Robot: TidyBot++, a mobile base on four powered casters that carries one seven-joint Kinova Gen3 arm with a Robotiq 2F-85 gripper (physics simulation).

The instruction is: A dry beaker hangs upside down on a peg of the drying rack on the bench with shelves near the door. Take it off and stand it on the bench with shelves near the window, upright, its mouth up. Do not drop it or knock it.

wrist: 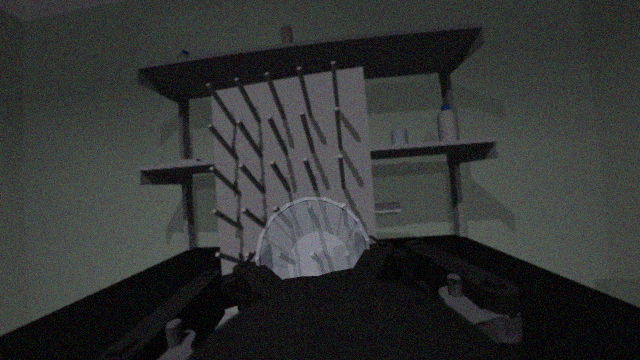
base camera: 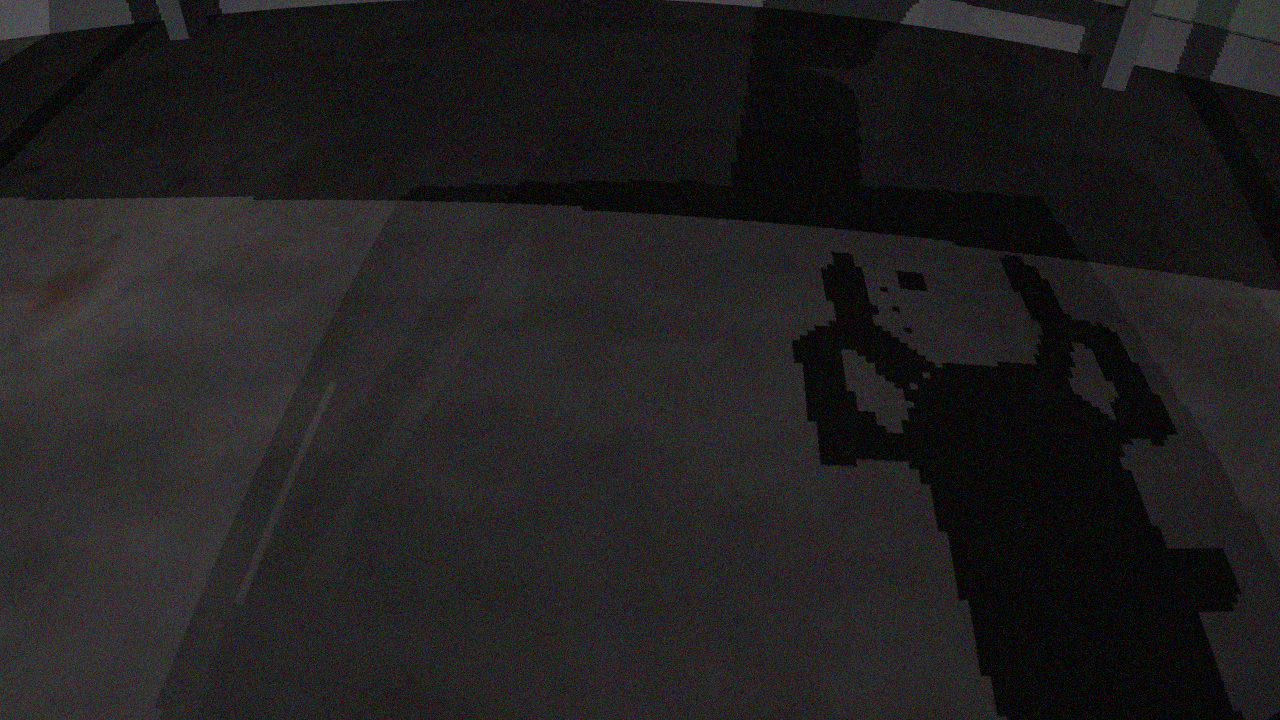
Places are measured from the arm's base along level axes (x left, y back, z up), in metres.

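Pixels of known places: gripper, between the fingertips: [wrist: 314, 249].
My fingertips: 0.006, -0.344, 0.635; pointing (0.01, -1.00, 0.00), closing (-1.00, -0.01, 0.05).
Ahead of a thing's pixels: the offset from my fingertips to its top centre, as dx, dy, dz. "spot": to the spot under its first point. Level surfaces: height alone.
The clear beaker {-0.001, +0.006, +0.048} [wrist: 320, 220] is between the fingers of my gripper [wrist: 314, 249] at the lower middle of the wrist view. Its round mouth faces the camera and its base is on the far side; its exact tilt in the room is hard to tell. My gripper is shut on it. The white drying rack [wrist: 356, 90] with rows of pegs stands behind the beaker, and pegs show through the glass. No peg is seen coming out of the beaker's mouth. The rack stands on a black bench {dz -0.270} [wrist: 560, 310] with shelves. The beaker does not show in the base view.
An upper shelf {dz +0.625} [wrist: 420, 55] holds a small brown item {spot: +0.051, -0.675, +0.770} [wrist: 286, 35]. The lower right shelf [wrist: 430, 150] holds a blue-capped bottle {spot: -0.620, -0.559, +0.262} [wrist: 448, 126] and a small jar {spot: -0.431, -0.626, +0.245} [wrist: 399, 136]. In the dim base view, the arm's shadow [base camera: 1029, 537] falls on the floor {dz -1.032} [base camera: 537, 447]; light legs {spot: -0.732, -0.674, -0.960} [base camera: 1127, 44] stand at the top.
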